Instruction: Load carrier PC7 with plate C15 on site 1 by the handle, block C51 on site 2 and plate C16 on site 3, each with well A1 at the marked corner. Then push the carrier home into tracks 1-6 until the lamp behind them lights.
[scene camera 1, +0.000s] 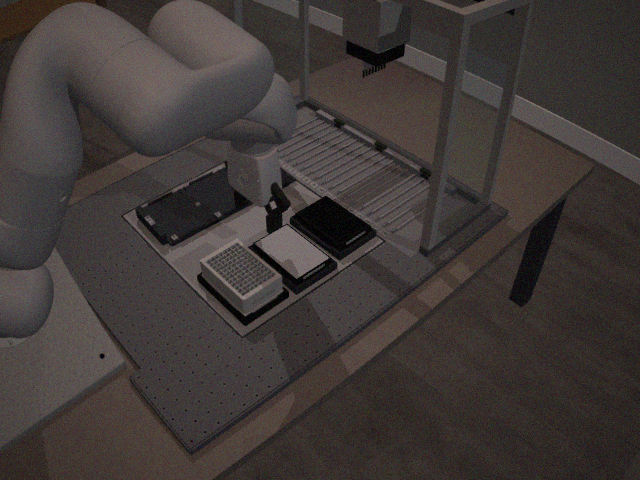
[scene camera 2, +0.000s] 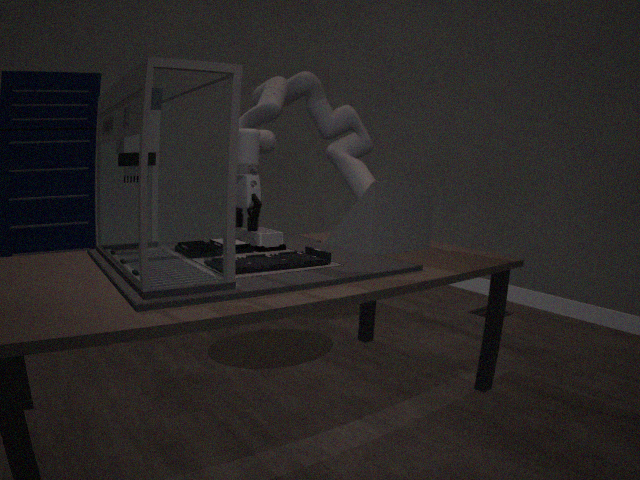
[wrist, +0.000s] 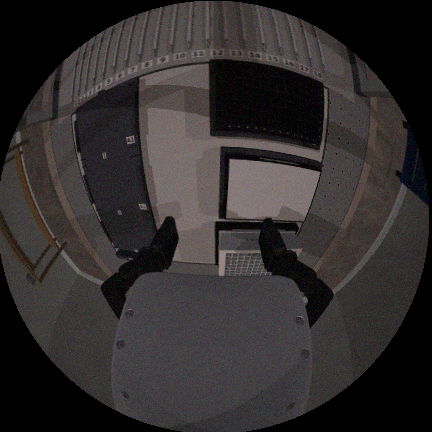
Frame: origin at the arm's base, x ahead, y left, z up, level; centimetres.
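Seen in the pictures: gripper, fingertip midpoint: (scene camera 1: 258, 217) (scene camera 2: 245, 229) (wrist: 218, 228); arm's base at its link origin: (scene camera 2: 377, 208).
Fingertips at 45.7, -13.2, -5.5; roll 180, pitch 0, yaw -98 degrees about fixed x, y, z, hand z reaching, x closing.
Pixels of each thing's middle, then the offset from my fingertips to it, as dx, dy, dz. Level surfaces: height alone.
- dark carrier at the middle of its body: (wrist: 110, 189) (scene camera 1: 216, 192) (scene camera 2: 268, 259) +4.8, +16.8, -5.7
- black plate at the middle of its body: (wrist: 274, 98) (scene camera 1: 332, 222) (scene camera 2: 197, 246) +12.0, -7.9, -5.3
- white-topped plate at the middle of its body: (wrist: 273, 191) (scene camera 1: 291, 253) (scene camera 2: 229, 243) +0.7, -7.1, -5.3
- pale gridded block at the middle of its body: (wrist: 256, 256) (scene camera 1: 240, 276) (scene camera 2: 261, 237) -10.2, -4.9, -3.9
- framed enclosure at the middle of its body: (scene camera 1: 289, 100) (scene camera 2: 214, 172) +13.7, +3.8, +16.8
- perforated deck at its surface level: dz -7.2
The dark carrier (scene camera 1: 192, 206) (scene camera 2: 271, 261) (wrist: 112, 170) lies flat, its sites empty, its far end near the numbered tracks (scene camera 1: 330, 155) (wrist: 165, 30). A black plate (scene camera 1: 330, 219) (wrist: 265, 102), a white-topped plate (scene camera 1: 294, 250) (wrist: 270, 190) and a pale gridded block (scene camera 1: 240, 268) (scene camera 2: 268, 237) (wrist: 243, 263) sit on black holders in a row. Their names cannot be read. My gripper (scene camera 1: 258, 218) (scene camera 2: 246, 226) (wrist: 218, 228) is open and empty, pointing down above the pale board, between the carrier and the row. In the wrist view its right finger covers part of the block.
A framed enclosure (scene camera 1: 443, 155) (scene camera 2: 235, 180) stands around the tracks. Inside it a pipette head (scene camera 1: 374, 51) (scene camera 2: 135, 159) hangs over them. The pale board (scene camera 1: 178, 255) (wrist: 175, 172) lies on a perforated deck (scene camera 1: 227, 382). No lit lamp can be made out behind the tracks.
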